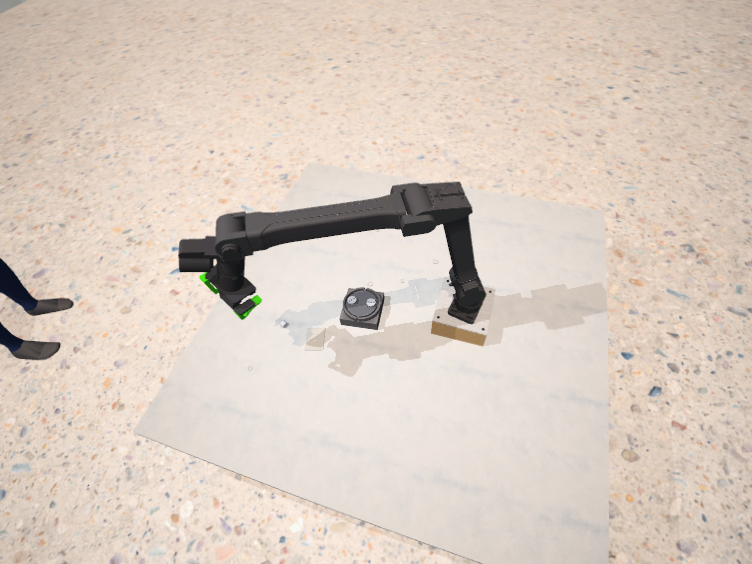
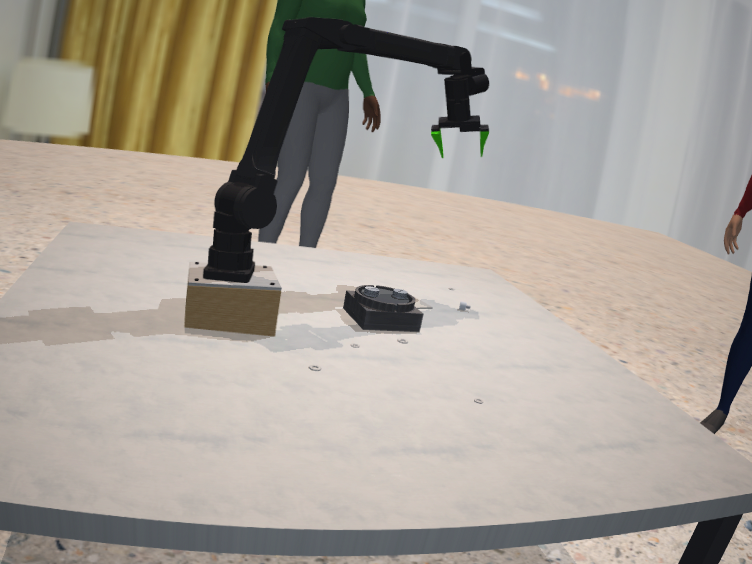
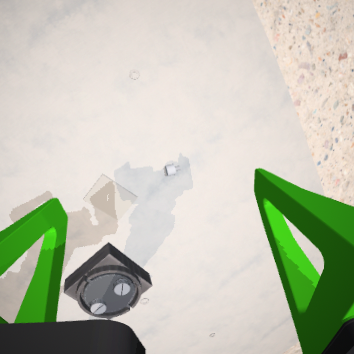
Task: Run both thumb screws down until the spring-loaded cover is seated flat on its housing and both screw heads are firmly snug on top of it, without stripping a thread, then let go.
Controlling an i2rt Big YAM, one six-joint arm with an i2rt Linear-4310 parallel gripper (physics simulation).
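Frame: origin at the arm's base, x right, y ahead, z up, level; millimetres.
Where they show: gripper, between the fingertips: [image 1: 230,305] [image 2: 462,157] [image 3: 155,193]; arm's base, origin of its link: [image 1: 466,304] [image 2: 229,273].
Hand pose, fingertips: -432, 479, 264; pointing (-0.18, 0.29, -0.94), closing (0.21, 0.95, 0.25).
Note:
Each offset is from my fingertips to the top centre of the thing, as dx, dy, dz. "pt": to the spot under its first point.
The square black housing @[+307, -167, -293] [image 1: 361,323] [image 2: 391,321] [image 3: 109,253] lies on the table. The round dark cover @[+307, -166, -294] [image 1: 362,310] [image 2: 385,298] [image 3: 111,296] sits inside the ring on its top. Two silver slotted screw heads stand on the cover, one screw head @[pt +298, -134, -284] [image 1: 351,299] [image 2: 371,292] [image 3: 121,288] and the other screw head [image 1: 371,302] [image 2: 399,293] [image 3: 98,308]. Whether the cover is flat or the heads touch it is too small to tell. My gripper [image 1: 230,297] [image 2: 461,156] [image 3: 155,193] is open and empty, high above the table and well out past the housing, on the side away from the arm's base.
A loose small silver screw-like part @[+142, +49, -329] [image 1: 283,324] [image 2: 463,306] [image 3: 171,170] lies beyond the housing. A thin pale square @[pt +143, -80, -346] [image 1: 315,339] [image 3: 102,190] lies near it. Several small washers, such as one washer @[+614, -300, -347] [image 2: 314,367], lie about. The arm's wooden base block [image 1: 458,333] [image 2: 232,309] stands beside the housing.

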